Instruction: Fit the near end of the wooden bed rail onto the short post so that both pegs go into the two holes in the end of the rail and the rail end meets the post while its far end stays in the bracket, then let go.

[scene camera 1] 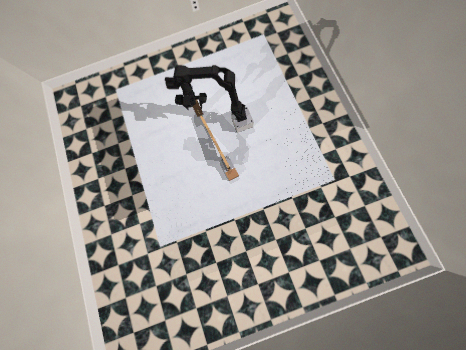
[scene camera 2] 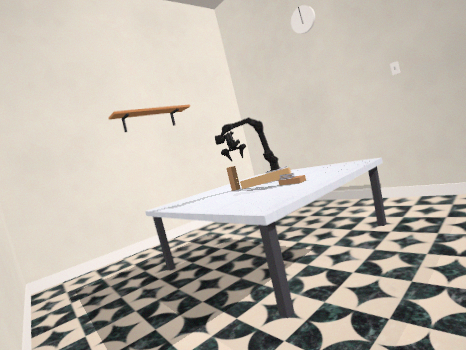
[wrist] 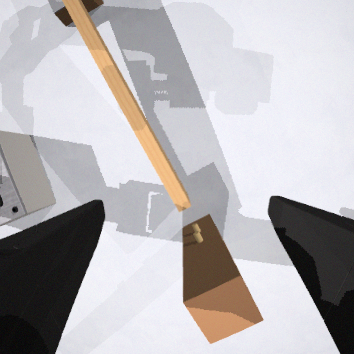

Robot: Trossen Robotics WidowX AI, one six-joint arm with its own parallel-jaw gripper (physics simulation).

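Where they show: gripper, fingertip midpoint: [scene camera 1: 195,109] [scene camera 2: 237,159] [wrist: 187,206]; arm's base, link origin: [scene camera 1: 241,116] [scene camera 2: 275,169].
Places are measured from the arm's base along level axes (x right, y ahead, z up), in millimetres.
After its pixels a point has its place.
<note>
The wooden bed rail [scene camera 1: 215,142] {x -119, y 234, z 5 mm} [scene camera 2: 265,178] {x -116, y 245, z -25 mm} [wrist: 130,107] {x -20, y 252, z -6 mm} is a long, light plank standing on edge. The short post [scene camera 1: 198,109] {x 163, y 270, z 6 mm} [scene camera 2: 233,178] {x 165, y 297, z 11 mm} [wrist: 210,262] {x 162, y 281, z 63 mm} stands upright at its near end, and two pegs [wrist: 197,233] {x 152, y 276, z 7 mm} stick out of the face towards the rail. A narrow gap shows between rail end and pegs in the wrist view; the holes are not visible. The far end lies at the bracket block [scene camera 1: 231,174] {x -363, y 205, z -45 mm} [scene camera 2: 293,180] {x -351, y 241, z -58 mm} [wrist: 80,13], cut off at the wrist view's top. My gripper [scene camera 1: 192,99] [scene camera 2: 236,158] {x 85, y 283, z 141 mm} [wrist: 187,206] {x 85, y 283, z 141 mm} is open and empty, above the post and rail end.
The arm's grey base [scene camera 1: 243,122] {x -48, y -1, z 1 mm} [wrist: 27,175] {x 1, y 59, z -38 mm} stands on the white table [scene camera 1: 190,215] {x -533, y 576, z -80 mm} [scene camera 2: 215,207] {x -171, y 735, z -80 mm}, to one side of the rail. Arm shadows fall across the rail and table top. A wooden wall shelf [scene camera 2: 150,111] hangs behind the table.
</note>
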